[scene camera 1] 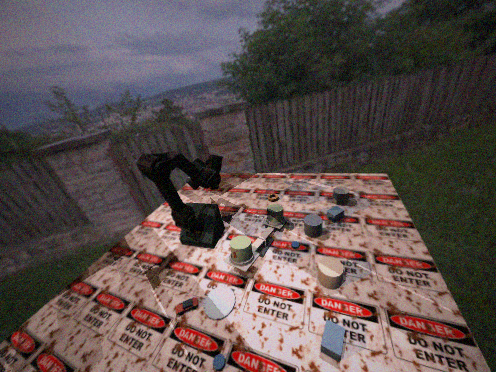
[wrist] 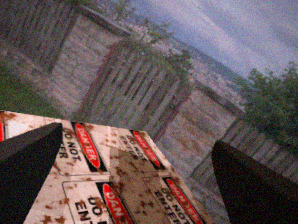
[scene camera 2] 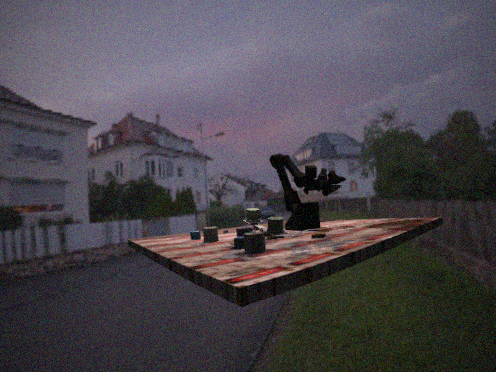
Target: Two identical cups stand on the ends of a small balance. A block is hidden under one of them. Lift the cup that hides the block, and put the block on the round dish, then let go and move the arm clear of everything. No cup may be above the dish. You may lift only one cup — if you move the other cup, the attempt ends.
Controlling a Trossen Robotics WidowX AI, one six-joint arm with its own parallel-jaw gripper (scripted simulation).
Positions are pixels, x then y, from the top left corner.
Labels:
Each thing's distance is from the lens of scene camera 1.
round dish (scene camera 1: pixel 219 302): 69 cm

